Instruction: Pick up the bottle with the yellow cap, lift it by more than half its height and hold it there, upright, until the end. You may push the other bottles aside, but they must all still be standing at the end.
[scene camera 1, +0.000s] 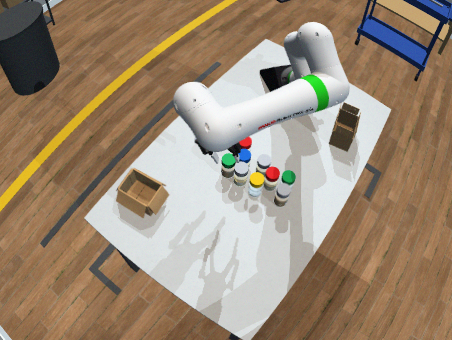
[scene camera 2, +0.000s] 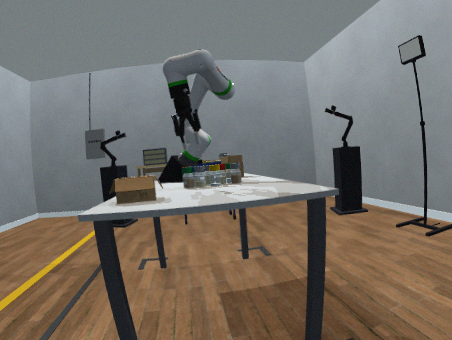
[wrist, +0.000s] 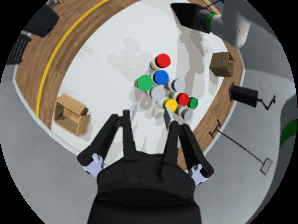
Scene:
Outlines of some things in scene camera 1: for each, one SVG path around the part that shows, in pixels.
A brown box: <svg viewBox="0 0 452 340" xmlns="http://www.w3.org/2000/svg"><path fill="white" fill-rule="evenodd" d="M343 102L342 108L340 105L336 124L333 127L335 129L331 134L329 144L348 152L357 133L358 126L356 125L359 124L358 119L360 120L361 112L357 116L360 109Z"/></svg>

